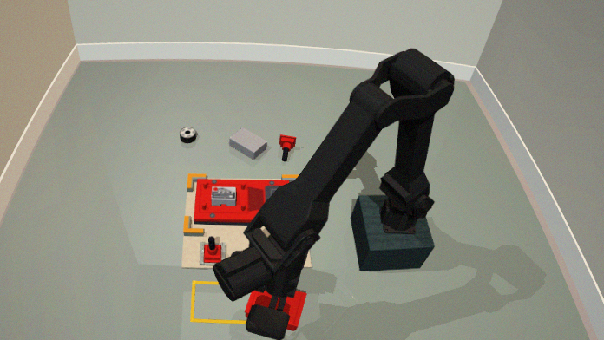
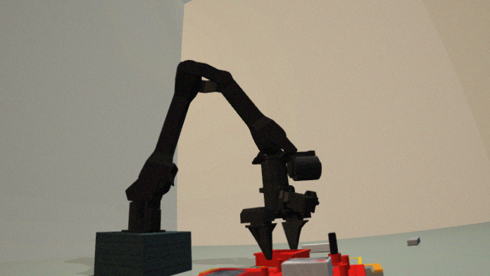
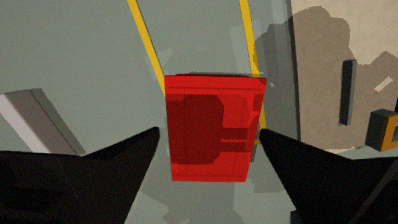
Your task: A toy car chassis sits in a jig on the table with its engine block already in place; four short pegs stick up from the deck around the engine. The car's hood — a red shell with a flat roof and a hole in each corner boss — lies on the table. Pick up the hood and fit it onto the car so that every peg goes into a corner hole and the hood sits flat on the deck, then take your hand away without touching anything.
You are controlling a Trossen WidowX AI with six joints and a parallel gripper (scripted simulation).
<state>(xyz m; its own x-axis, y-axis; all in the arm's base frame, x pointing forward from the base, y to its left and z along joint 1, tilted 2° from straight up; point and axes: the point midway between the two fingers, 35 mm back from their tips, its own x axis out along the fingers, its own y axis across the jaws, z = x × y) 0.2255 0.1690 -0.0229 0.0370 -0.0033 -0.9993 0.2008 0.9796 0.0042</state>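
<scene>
The red hood lies right at my gripper tip. Round my gripper tip: grey engine block (22 cm to the right, 12 cm ahead, 1 cm above); black wheel (42 cm to the right, 24 cm ahead, 1 cm below); jig (20 cm to the right, 8 cm ahead).
</scene>
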